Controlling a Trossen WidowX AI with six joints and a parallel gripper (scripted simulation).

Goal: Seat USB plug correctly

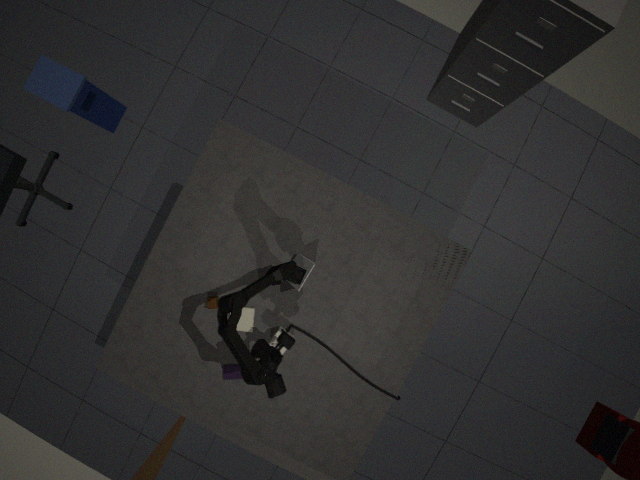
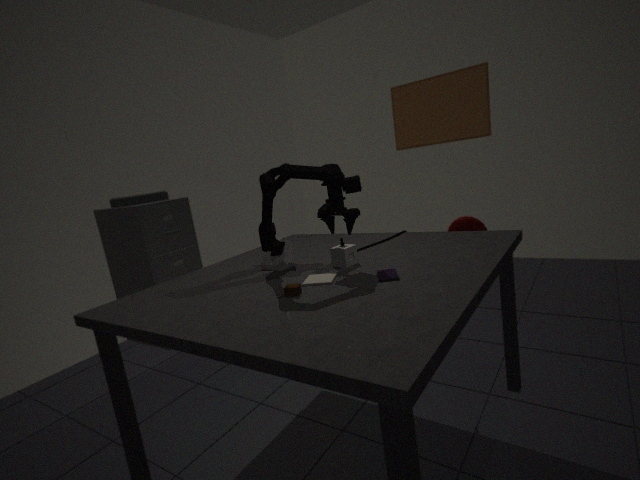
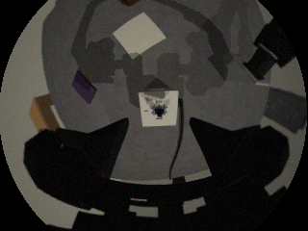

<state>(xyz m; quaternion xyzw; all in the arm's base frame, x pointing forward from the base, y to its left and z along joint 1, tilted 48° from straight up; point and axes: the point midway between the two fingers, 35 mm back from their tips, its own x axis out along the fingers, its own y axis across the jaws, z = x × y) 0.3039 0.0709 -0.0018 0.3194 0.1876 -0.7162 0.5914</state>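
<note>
The USB plug lies 3 cm below my gripper tip. Also, from my gripper tip: purple block: 24 cm ahead, 12 cm to the right, 12 cm below; white pad: 20 cm to the right, 12 cm below.
</note>
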